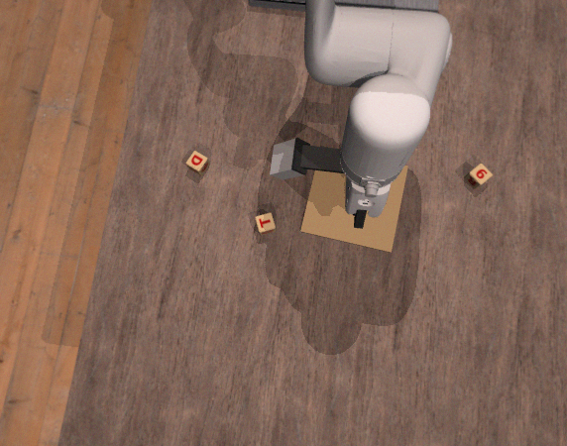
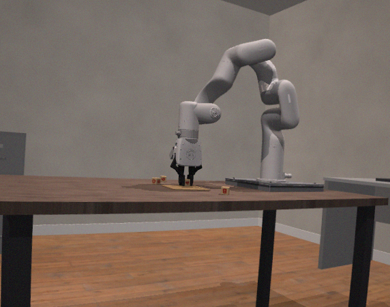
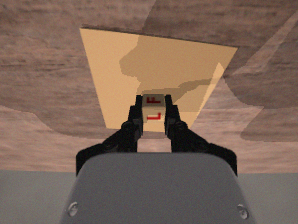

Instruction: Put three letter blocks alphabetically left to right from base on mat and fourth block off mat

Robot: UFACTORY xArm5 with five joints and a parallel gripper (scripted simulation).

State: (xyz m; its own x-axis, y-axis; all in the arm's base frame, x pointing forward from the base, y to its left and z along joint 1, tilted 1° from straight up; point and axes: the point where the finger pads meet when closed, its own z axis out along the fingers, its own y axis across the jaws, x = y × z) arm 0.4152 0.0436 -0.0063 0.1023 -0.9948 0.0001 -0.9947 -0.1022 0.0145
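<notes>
The tan mat lies 3 cm below my hand.
</notes>
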